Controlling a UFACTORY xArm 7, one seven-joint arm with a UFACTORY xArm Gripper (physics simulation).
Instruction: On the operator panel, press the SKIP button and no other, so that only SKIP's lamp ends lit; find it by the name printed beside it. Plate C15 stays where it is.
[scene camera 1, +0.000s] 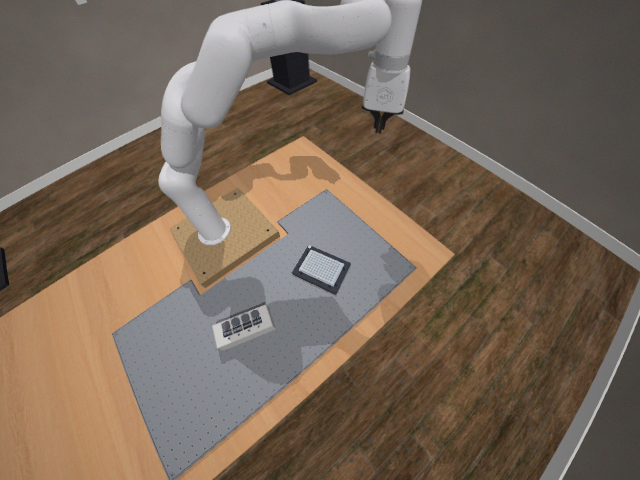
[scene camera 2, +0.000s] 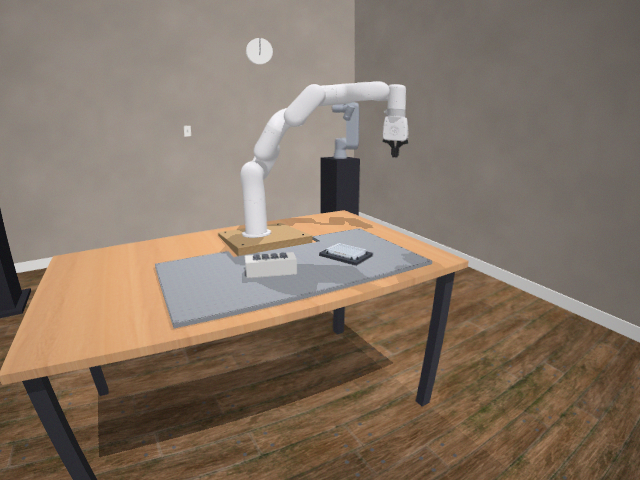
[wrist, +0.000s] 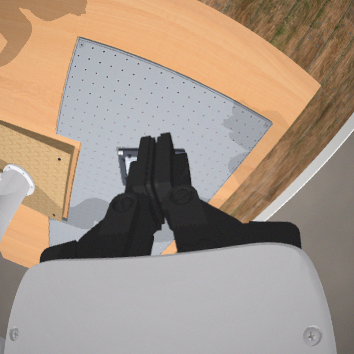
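Seen in the pictures: gripper, fingertip midpoint: (scene camera 1: 378, 130) (scene camera 2: 394, 157) (wrist: 161, 154); arm's base, origin of the base link: (scene camera 1: 215, 231) (scene camera 2: 256, 234) (wrist: 18, 178).
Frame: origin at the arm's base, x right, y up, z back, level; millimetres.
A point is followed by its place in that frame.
Note:
The operator panel (scene camera 1: 243, 334) @(y 41, x 125, z -400 mm) (scene camera 2: 271, 266) @(y 22, x 125, z -409 mm) is a pale box with a row of several dark buttons on its top, standing on the grey perforated mat. The names beside the buttons are too small to read, and no lamp looks lit. Plate C15 (scene camera 1: 321, 267) @(y 10, x -188, z -390 mm) (scene camera 2: 346, 251) @(y 13, x -177, z -407 mm) is a white well plate seated in a black holder on the mat, to the right of the panel; in the wrist view the fingers mostly hide it. My gripper (scene camera 1: 379, 131) @(y 335, x -492, z -312 mm) (scene camera 2: 395, 155) @(y 335, x -492, z -312 mm) (wrist: 161, 154) @(y 335, x -492, z -312 mm) is shut and empty, pointing down, high above the table and well away from the panel.
The arm's base stands on a wooden block (scene camera 1: 242, 242) @(y 9, x -50, z -122 mm) (scene camera 2: 273, 240) @(y 12, x -10, z -148 mm) (wrist: 42, 175) @(y 7, x -60, z -94 mm) behind the panel. The grey mat (scene camera 1: 155, 387) @(y -12, x 418, z -330 mm) (scene camera 2: 201, 304) @(y -13, x 390, z -483 mm) (wrist: 110, 90) @(y -12, x -359, z -236 mm) lies on the wooden table (scene camera 1: 56, 361) @(y -25, x 667, z -29 mm) (scene camera 2: 87, 304) @(y -25, x 733, z -292 mm) (wrist: 200, 45) @(y -25, x -514, z -374 mm). A black pedestal (scene camera 1: 290, 72) (scene camera 2: 339, 180) stands beyond the table.

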